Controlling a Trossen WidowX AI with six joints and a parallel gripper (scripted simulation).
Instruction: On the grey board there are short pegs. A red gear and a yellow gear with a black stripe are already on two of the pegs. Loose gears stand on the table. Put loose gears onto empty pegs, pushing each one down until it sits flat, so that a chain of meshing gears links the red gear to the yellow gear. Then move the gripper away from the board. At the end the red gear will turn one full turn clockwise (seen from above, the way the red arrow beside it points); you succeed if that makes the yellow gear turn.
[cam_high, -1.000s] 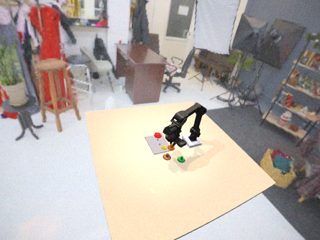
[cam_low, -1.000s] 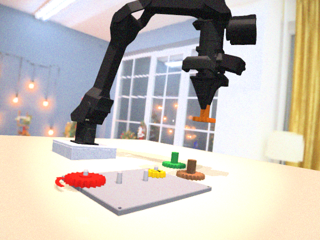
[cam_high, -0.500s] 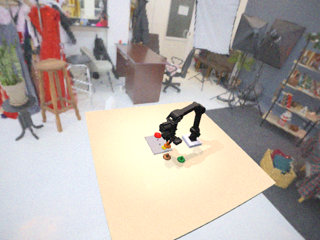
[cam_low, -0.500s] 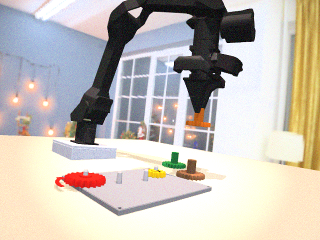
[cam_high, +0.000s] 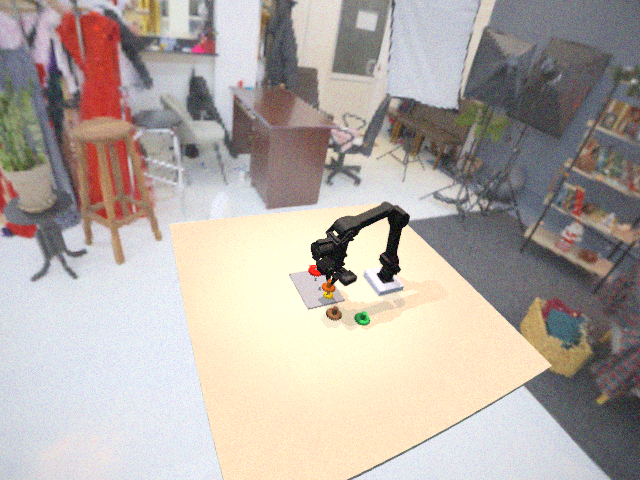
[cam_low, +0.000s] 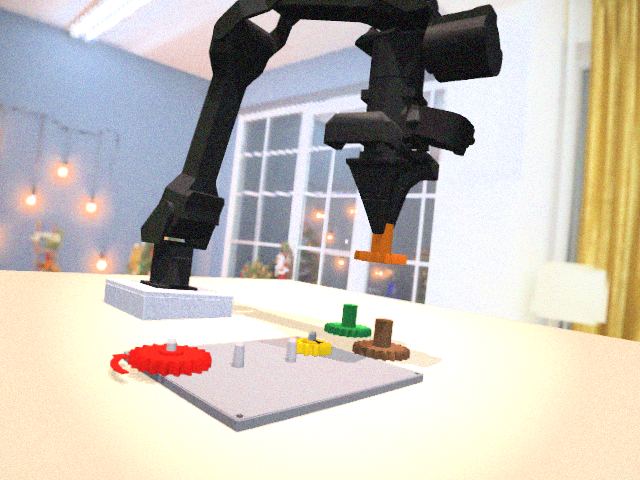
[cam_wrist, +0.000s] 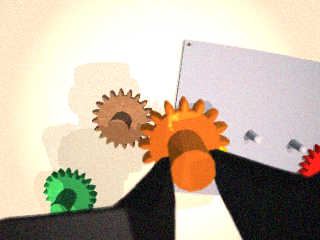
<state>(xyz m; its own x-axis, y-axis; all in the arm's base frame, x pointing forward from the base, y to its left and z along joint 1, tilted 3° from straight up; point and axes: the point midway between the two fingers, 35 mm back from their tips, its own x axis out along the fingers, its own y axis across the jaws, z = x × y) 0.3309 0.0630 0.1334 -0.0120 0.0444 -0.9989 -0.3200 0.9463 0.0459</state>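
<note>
The red gear lies 40 mm behind my gripper tip, 200 mm to the right of it and 120 mm below it. From my gripper tip the other things lie so: orange gear: 10 mm below; then yellow gear: 40 mm behind, 50 mm to the right, 120 mm below; then brown gear: 20 mm behind, 50 mm to the left, 120 mm below.
</note>
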